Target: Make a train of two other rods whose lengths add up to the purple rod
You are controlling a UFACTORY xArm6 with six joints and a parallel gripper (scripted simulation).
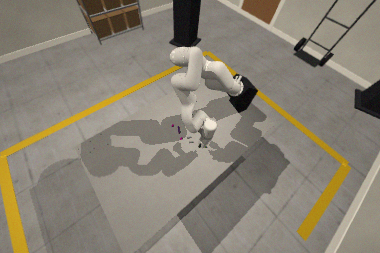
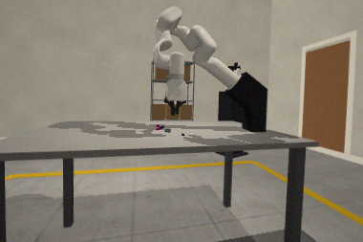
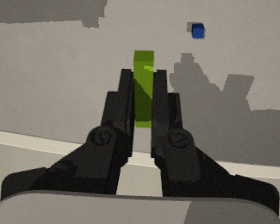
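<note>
My gripper is now 12 cm above the blue rod, 4 cm past it and 2 cm to the right of it. From my hand the other things lie so: lime rod 2 cm below; then purple rod 24 cm to the right, 12 cm below, 5 cm behind.
</note>
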